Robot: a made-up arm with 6 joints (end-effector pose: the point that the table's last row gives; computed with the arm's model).
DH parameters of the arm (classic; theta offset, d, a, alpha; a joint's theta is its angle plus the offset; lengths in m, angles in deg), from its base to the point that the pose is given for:
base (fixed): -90 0.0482 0 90
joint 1: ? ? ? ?
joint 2: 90 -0.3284 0.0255 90
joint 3: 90 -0.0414 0.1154 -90
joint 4: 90 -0.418 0.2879 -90
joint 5: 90 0.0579 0.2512 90
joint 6: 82.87 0 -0.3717 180
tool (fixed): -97.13 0.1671 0 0
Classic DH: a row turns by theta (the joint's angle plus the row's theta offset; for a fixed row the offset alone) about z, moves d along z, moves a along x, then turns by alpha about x.
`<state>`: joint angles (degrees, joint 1 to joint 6).
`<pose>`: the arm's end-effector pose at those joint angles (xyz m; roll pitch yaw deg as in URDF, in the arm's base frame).
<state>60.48 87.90 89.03 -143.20 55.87 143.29</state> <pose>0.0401 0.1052 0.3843 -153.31 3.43 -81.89</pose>
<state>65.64 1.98 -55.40 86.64 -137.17 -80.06</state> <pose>-0.5849 0.4320 -0.8107 163.98 -20.01 99.49</pose>
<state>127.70 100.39 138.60 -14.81 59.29 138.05</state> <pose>-0.5519 0.3403 0.0551 -82.48 21.36 161.87</pose>
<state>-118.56 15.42 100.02 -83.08 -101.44 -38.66</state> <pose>0.0767 -0.2003 -0.2547 148.86 -4.75 128.94</pose>
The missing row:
joint 1: 90 0.3855 0.0672 90
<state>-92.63 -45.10 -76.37 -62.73 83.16 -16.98</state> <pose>-0.6254 -0.5157 0.5169 165.38 16.07 178.02</pose>
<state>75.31 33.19 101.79 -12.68 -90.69 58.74</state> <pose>0.5210 -0.3403 0.1064 11.94 -6.25 77.74</pose>
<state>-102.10 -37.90 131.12 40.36 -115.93 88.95</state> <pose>-0.9912 0.4318 -0.0773 178.43 -42.18 84.32</pose>
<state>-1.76 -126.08 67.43 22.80 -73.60 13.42</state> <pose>-0.8494 -0.3746 0.5580 82.32 75.21 14.16</pose>
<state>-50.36 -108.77 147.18 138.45 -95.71 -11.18</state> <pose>-0.3765 -0.0547 -0.3140 177.10 -16.66 140.06</pose>
